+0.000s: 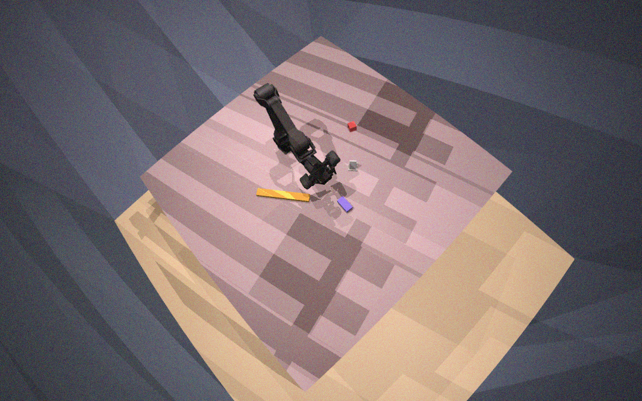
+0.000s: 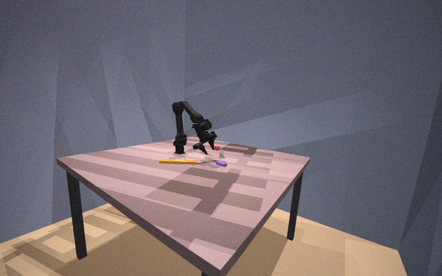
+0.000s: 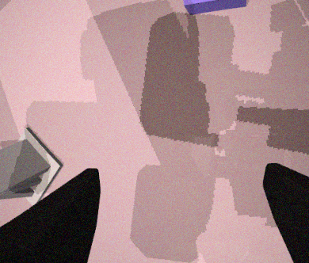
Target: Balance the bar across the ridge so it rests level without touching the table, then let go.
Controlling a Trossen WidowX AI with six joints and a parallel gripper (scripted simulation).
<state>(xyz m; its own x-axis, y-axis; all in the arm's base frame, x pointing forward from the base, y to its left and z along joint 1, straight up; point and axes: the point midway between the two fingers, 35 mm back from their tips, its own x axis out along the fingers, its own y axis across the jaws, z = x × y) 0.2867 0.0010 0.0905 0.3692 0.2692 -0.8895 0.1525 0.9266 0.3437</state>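
Now: the bar 19 cm to the right of my gripper tip, 11 cm behind it and 5 cm below it. Round my gripper tip: small red cube: 28 cm to the left, 14 cm behind, 4 cm below; then purple block: 11 cm ahead, 5 cm below, 2 cm to the right.
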